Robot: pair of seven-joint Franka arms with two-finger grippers.
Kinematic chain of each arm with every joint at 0, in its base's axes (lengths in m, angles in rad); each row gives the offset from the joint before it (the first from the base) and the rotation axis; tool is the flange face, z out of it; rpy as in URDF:
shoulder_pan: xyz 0 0 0.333 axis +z
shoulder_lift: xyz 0 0 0 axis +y
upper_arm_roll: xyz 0 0 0.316 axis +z
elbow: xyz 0.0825 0 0 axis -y
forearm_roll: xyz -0.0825 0 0.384 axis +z
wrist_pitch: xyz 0 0 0 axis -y
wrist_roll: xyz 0.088 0 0 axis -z
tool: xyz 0 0 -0.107 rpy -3.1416 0 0
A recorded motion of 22 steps. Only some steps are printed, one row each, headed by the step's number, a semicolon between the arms.
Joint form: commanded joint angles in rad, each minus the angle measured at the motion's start. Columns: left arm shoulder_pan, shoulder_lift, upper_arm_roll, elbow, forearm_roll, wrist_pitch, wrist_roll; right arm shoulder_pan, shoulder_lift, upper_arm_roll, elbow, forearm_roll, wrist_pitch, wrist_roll.
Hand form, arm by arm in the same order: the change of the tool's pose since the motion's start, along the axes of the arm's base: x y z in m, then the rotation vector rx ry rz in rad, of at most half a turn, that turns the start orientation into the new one. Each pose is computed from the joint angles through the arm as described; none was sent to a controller.
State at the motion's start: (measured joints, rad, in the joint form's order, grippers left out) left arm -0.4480 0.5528 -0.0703 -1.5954 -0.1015 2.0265 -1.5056; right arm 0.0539 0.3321 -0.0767 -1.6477 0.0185 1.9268 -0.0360
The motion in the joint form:
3: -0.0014 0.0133 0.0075 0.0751 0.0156 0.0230 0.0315; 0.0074 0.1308 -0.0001 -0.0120 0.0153 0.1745 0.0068
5: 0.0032 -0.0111 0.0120 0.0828 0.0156 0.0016 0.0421; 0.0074 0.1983 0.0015 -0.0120 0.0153 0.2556 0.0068
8: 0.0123 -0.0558 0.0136 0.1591 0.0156 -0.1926 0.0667; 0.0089 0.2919 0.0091 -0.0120 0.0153 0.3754 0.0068
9: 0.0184 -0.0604 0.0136 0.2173 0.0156 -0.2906 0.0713; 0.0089 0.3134 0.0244 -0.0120 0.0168 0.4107 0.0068
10: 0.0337 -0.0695 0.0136 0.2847 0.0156 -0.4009 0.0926; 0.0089 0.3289 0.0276 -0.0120 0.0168 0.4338 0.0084
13: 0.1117 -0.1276 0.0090 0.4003 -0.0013 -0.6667 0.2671; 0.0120 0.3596 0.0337 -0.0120 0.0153 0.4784 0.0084
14: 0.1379 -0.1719 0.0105 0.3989 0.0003 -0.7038 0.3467; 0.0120 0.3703 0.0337 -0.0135 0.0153 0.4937 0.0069
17: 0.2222 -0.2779 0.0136 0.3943 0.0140 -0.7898 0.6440; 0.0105 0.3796 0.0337 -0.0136 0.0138 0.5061 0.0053
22: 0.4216 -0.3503 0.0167 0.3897 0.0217 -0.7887 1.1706; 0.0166 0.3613 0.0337 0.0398 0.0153 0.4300 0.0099
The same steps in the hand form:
3: 0.0208 -0.0048 0.0262 -0.0294 -0.0847 -0.0290; 0.0226 0.0055 -0.0771 0.0015 -0.0323 -0.0057
5: 0.0229 0.0005 0.0449 -0.0329 -0.0963 -0.0332; 0.0306 0.0063 -0.1156 -0.0038 -0.0460 -0.0036
8: 0.0179 0.0097 0.0956 -0.0075 -0.0315 -0.0659; 0.0379 0.0115 -0.1689 -0.0074 -0.0721 0.0058
9: 0.0177 0.0141 0.1186 0.0044 0.0005 -0.0734; 0.0394 0.0207 -0.1808 0.0015 -0.0854 0.0171
10: 0.0181 0.0252 0.1482 0.0127 0.0306 -0.0893; 0.0402 0.0225 -0.1894 0.0025 -0.0930 0.0181
13: 0.0095 0.0797 0.2231 -0.0112 0.1150 -0.2120; 0.0412 0.0282 -0.2065 0.0037 -0.1067 0.0271
14: 0.0032 0.1006 0.2487 -0.0275 0.1045 -0.2667; 0.0409 0.0281 -0.2130 0.0031 -0.1098 0.0287
17: -0.0144 0.1628 0.3068 -0.0768 0.0700 -0.4786; 0.0409 0.0269 -0.2183 0.0014 -0.1128 0.0300
22: -0.0126 0.2830 0.3473 -0.1554 -0.0404 -0.7957; 0.0517 0.0324 -0.1899 0.0051 -0.1083 0.0315

